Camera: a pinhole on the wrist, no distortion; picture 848 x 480 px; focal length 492.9 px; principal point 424.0 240.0 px. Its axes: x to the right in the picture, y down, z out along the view. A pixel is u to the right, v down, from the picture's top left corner.
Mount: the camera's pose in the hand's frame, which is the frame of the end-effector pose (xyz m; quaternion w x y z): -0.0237 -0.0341 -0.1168 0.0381 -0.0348 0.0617 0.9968
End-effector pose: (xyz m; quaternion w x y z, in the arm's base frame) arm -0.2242 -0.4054 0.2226 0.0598 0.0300 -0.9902 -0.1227
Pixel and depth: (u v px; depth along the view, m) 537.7 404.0 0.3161
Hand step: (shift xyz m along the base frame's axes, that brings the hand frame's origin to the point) 0.1026 -0.0323 -0.2327
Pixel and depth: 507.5 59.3 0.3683
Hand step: 0.0626 0.2071 -0.1924
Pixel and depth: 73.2 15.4 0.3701
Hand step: -0.2643 0.1980 -0.1747
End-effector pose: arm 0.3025 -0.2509 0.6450 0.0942 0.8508 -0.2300 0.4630
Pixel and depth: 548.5 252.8 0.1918
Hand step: 0.0182 0.0096 -0.1086
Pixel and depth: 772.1 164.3 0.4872
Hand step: 0.0040 -0.1148 -0.5152
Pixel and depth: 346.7 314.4 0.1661
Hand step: 0.0533 0.0186 -0.0358
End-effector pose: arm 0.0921 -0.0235 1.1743 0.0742 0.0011 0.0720 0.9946
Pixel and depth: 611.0 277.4 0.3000
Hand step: 0.1602 0.0121 0.1725
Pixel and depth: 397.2 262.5 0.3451
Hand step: 0.0324 0.0359 0.2249
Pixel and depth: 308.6 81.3 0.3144
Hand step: -0.0493 -0.0658 0.1998
